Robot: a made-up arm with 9 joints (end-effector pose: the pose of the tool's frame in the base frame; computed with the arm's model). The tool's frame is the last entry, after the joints.
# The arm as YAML. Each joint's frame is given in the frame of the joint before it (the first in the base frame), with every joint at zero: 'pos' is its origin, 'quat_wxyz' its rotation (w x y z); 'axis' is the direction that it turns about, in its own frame. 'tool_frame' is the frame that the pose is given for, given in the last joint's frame.
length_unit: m
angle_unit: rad
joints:
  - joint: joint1
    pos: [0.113, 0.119, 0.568]
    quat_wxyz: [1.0, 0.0, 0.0, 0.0]
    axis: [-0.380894, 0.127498, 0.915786]
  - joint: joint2
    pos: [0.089, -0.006, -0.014]
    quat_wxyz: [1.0, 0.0, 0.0, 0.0]
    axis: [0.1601, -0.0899, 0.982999]
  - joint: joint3
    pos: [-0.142, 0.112, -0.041]
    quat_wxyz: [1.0, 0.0, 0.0, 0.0]
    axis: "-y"
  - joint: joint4
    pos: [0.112, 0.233, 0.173]
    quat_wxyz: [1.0, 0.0, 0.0, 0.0]
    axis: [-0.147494, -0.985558, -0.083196]
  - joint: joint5
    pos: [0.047, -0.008, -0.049]
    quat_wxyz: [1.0, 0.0, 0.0, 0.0]
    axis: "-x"
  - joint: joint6
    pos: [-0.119, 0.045, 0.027]
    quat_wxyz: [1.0, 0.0, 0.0, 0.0]
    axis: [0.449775, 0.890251, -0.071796]
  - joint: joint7
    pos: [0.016, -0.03, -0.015]
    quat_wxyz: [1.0, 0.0, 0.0, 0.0]
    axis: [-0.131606, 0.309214, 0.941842]
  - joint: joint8
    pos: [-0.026, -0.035, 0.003]
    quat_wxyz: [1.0, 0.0, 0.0, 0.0]
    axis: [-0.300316, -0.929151, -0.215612]
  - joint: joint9
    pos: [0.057, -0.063, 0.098]
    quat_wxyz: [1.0, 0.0, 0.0, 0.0]
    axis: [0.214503, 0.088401, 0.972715]
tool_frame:
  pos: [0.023, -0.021, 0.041]
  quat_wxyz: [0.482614, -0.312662, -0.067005, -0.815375]
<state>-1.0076 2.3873 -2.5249 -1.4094 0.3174 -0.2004 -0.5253 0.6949 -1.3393</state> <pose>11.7 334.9 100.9 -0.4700 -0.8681 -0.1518 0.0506</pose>
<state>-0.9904 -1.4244 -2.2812 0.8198 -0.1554 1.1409 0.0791 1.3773 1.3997</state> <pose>360.7 -47.4 335.9 0.2457 0.7443 -0.6181 0.0599</pose>
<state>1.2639 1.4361 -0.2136 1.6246 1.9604 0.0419 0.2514 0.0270 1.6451</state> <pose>-166.4 -66.0 798.8 -0.0407 -0.7616 0.1409 0.6313</pose>
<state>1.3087 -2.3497 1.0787 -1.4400 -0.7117 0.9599 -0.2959 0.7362 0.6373</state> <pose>209.8 472.3 395.5 -0.0844 0.1415 -0.9629 0.2138</pose>
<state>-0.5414 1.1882 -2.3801 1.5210 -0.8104 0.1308 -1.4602 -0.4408 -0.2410</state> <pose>-97.9 124.4 370.4 -0.5909 0.4281 -0.6782 0.0870</pose>
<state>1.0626 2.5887 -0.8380 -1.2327 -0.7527 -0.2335 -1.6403 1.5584 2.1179</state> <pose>143.7 -215.3 773.0 -0.0248 -0.8148 0.5679 0.1136</pose>
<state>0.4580 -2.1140 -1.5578 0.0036 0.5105 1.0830 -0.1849 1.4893 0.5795</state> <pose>534.3 -90.7 457.0 -0.6735 0.4874 -0.5556 0.0111</pose>
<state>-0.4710 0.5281 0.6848 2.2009 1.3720 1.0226 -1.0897 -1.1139 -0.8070</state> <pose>106.5 316.8 642.6 0.6879 0.6335 -0.3541 0.0056</pose>
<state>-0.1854 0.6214 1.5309 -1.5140 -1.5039 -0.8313 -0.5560 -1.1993 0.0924</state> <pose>-129.2 211.9 453.6 0.1013 0.6187 -0.2215 0.7470</pose>
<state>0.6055 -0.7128 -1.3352 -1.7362 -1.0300 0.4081 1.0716 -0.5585 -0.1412</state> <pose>202.1 515.8 292.2 -0.0576 -0.9919 0.0526 0.1002</pose>
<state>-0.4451 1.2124 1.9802 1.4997 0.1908 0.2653 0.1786 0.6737 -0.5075</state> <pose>-162.8 175.9 391.3 -0.8604 -0.2616 0.0766 0.4306</pose>
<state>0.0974 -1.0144 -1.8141 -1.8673 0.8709 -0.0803 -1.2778 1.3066 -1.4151</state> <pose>662.4 150.8 299.8 0.8083 0.1600 0.5610 0.0795</pose>
